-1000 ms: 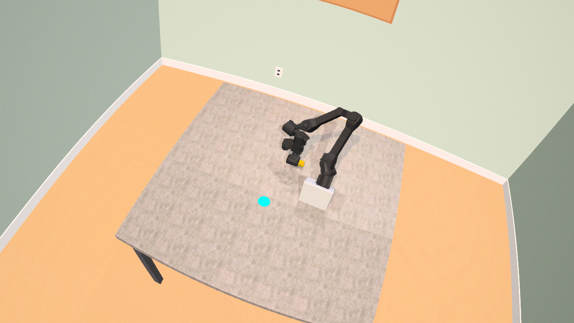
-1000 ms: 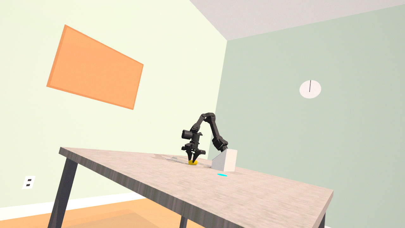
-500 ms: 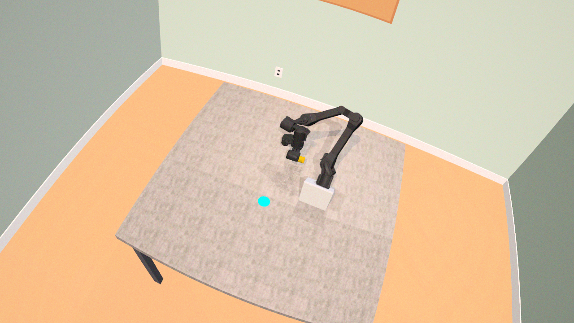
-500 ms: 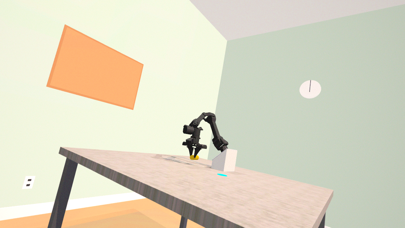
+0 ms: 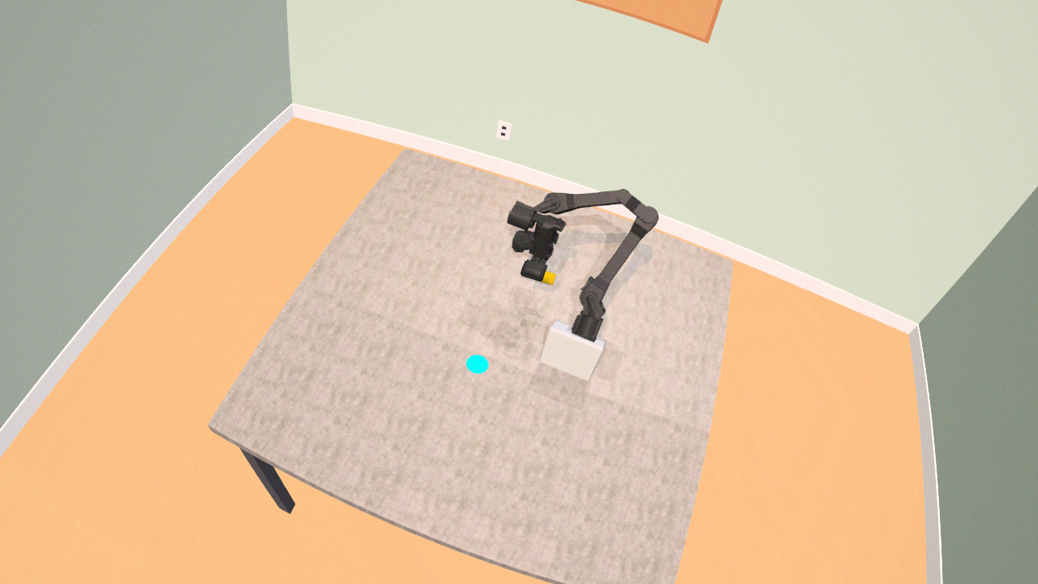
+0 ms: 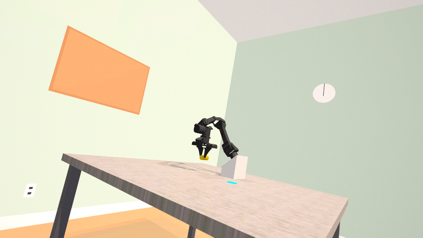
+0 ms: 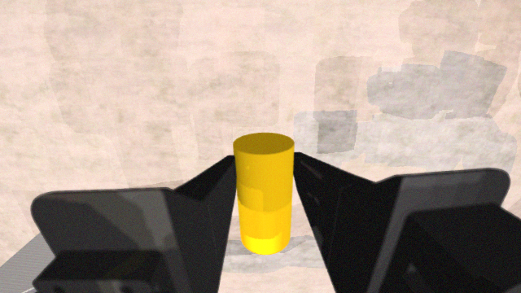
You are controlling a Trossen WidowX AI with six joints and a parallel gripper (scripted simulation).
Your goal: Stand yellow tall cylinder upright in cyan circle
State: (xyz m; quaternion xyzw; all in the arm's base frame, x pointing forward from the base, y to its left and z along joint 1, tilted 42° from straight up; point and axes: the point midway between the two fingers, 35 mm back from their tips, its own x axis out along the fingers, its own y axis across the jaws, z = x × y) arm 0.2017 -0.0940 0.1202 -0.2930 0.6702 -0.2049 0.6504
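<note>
The cyan circle is 3 cm ahead of my gripper tip, 30 cm to the left of it and 10 cm below it. Round my gripper tip: yellow cylinder: 2 cm behind.
</note>
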